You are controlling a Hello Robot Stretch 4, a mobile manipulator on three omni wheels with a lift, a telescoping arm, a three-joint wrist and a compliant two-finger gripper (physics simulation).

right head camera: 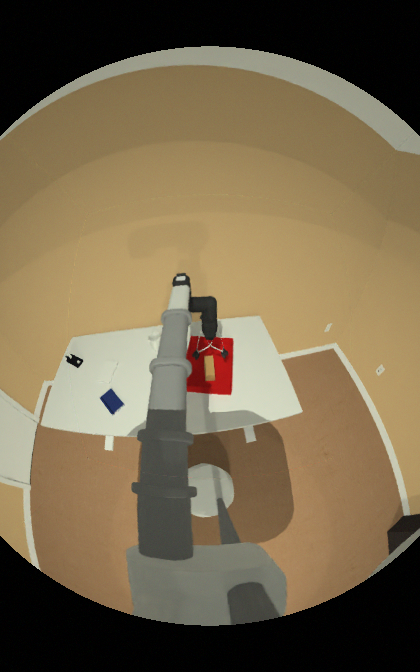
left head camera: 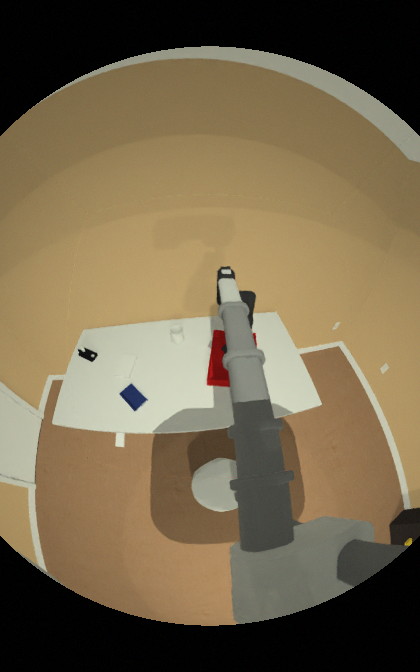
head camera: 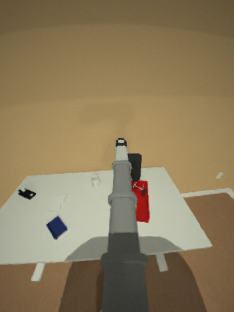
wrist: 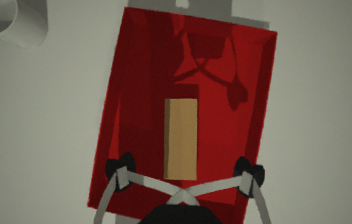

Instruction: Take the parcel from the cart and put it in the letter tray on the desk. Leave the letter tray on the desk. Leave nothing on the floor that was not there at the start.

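Frame: origin at the robot's base, x ahead, y left, z up, level; metres.
Seen in the pictures: gripper, fingertip midpoint: (wrist: 184, 167).
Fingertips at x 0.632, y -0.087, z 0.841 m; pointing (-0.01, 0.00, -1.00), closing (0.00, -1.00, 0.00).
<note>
Pixels of each thing's top centre, then the offset from my fingertips to it. "spot": a spot on its surface instead. Level surfaces: height alone.
- tan box at its top centre: (wrist: 180, 139) 0.008 m left, 0.023 m ahead, 0.094 m down
- red letter tray at its top centre: (wrist: 181, 120) (head camera: 132, 195) 0.007 m left, 0.052 m ahead, 0.086 m down
- white desk at its surface level: 0.149 m down
- white mug at a spot on its surface: (head camera: 95, 180) spot: 0.341 m left, 0.255 m ahead, 0.124 m down
- dark blue box at its top centre: (head camera: 56, 226) 0.543 m left, 0.171 m back, 0.137 m down
- black object at its top centre: (head camera: 23, 189) 0.954 m left, 0.108 m ahead, 0.079 m down
The parcel, a tan box (right head camera: 209, 368) (wrist: 183, 139), lies inside the red letter tray (right head camera: 223, 382) (wrist: 135, 105), which also shows in the head camera view (head camera: 144, 212) and the left head camera view (left head camera: 217, 365). The tray stands on the white desk (head camera: 175, 220) (left head camera: 175, 400) (right head camera: 260, 360). My gripper (right head camera: 210, 354) (wrist: 184, 167) is open above the tray, its fingers wide apart and empty, with the parcel apart from them. In the head camera and left head camera views my arm hides part of the tray. The cart cannot be made out.
A white mug (head camera: 95, 180) (left head camera: 177, 333) stands left of the tray. A dark blue box (head camera: 57, 227) (left head camera: 133, 397) (right head camera: 112, 401), a white sheet (left head camera: 126, 366) and a black object (head camera: 27, 193) (left head camera: 88, 354) (right head camera: 74, 360) lie farther left on the desk. A wall stands behind the desk.
</note>
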